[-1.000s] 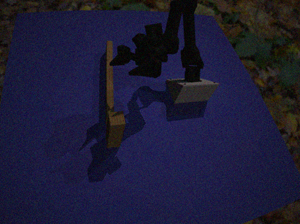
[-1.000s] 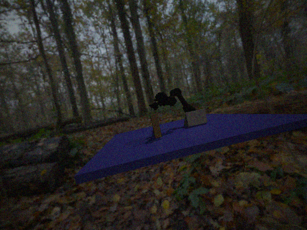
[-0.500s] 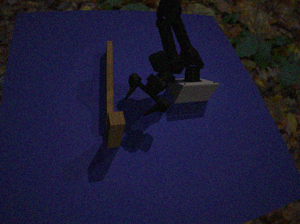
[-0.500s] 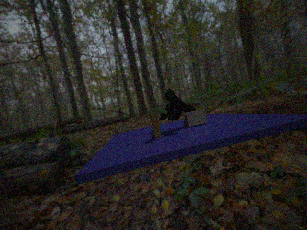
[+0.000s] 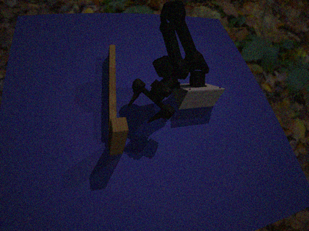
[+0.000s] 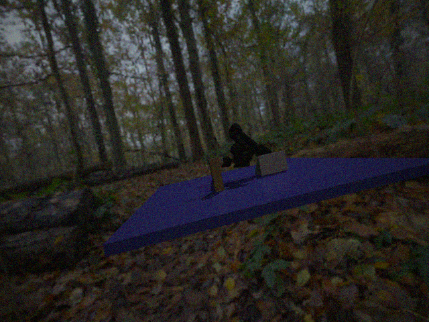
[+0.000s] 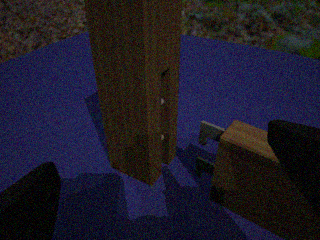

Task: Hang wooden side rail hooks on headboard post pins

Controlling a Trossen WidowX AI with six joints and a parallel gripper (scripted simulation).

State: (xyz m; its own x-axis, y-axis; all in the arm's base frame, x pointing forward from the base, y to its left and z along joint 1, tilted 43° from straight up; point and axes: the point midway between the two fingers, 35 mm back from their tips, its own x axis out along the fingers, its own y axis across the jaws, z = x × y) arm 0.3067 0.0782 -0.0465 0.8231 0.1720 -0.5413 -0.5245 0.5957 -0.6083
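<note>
Now: the wooden headboard post 90 mm ahead of my gripper tip, 60 mm to the left of it and 20 mm below it.
</note>
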